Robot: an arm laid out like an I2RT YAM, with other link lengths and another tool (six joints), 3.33 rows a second.
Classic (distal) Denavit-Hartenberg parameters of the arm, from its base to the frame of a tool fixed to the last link. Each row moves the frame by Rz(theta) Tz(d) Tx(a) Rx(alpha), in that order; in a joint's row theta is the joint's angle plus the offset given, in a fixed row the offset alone. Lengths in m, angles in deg.
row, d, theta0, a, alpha
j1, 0.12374, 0, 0.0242, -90
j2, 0, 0, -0.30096, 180
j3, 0, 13.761, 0.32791, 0
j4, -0.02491, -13.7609, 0.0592, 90
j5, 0.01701, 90, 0, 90
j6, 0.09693, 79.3, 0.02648, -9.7
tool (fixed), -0.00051, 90, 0, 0
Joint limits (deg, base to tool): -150..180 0..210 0..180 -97..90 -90..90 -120..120
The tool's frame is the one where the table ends.
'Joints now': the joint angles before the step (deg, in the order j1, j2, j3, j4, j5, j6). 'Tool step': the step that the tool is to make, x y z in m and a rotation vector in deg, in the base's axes. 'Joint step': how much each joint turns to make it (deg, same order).
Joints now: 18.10 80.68 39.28 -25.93 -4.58 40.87
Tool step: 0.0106 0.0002 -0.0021 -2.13 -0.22 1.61
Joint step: 0.00 2.65 2.03 0.01 1.32 -2.29
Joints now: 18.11 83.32 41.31 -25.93 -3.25 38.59
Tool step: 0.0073 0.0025 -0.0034 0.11 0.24 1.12
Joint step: -0.09 2.12 1.23 0.63 -0.62 -1.06
